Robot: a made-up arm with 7 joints. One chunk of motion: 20 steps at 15 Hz.
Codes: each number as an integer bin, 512 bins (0 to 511) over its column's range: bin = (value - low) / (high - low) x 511, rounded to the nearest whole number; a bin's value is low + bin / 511 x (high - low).
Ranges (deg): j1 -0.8..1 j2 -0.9..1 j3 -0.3..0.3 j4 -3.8..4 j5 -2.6..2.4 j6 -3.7..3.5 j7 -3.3..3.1
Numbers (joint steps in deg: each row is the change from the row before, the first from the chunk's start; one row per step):
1: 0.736 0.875 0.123 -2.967 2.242 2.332 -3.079
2: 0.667 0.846 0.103 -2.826 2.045 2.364 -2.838
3: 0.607 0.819 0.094 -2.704 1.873 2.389 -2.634
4: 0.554 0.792 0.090 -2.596 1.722 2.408 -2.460
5: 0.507 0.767 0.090 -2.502 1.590 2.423 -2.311
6: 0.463 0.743 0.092 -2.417 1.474 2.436 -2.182
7: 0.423 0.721 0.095 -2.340 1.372 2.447 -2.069
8: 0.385 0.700 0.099 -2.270 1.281 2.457 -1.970
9: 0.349 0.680 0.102 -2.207 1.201 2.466 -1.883
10: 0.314 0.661 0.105 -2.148 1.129 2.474 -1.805
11: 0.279 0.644 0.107 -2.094 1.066 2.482 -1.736
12: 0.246 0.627 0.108 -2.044 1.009 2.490 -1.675
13: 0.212 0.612 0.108 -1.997 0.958 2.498 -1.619
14: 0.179 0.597 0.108 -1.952 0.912 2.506 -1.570
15: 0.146 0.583 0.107 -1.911 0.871 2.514 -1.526
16: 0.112 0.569 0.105 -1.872 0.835 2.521 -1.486
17: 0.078 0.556 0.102 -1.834 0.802 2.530 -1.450
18: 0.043 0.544 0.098 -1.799 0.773 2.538 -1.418
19: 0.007 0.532 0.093 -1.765 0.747 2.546 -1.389
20: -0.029 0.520 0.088 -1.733 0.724 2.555 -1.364
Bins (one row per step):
1: 436 477 360 55 495 428 18
2: 416 470 343 64 475 430 37
3: 399 462 336 72 457 432 53
4: 384 455 332 79 442 433 67
5: 371 448 332 85 428 435 79
6: 359 442 334 91 416 435 89
7: 347 436 336 96 406 436 98
8: 336 430 340 100 397 437 106
9: 326 425 342 104 388 438 113
10: 316 420 345 108 381 438 119
11: 306 415 347 112 375 439 125
12: 297 411 347 115 369 439 130
13: 287 407 347 118 364 440 134
14: 278 403 347 121 359 440 138
15: 269 399 347 124 355 441 142
16: 259 395 345 126 351 442 145
17: 249 392 342 129 348 442 148
18: 239 388 339 131 345 443 150
19: 229 385 335 133 342 443 153
20: 219 382 330 135 340 444 155

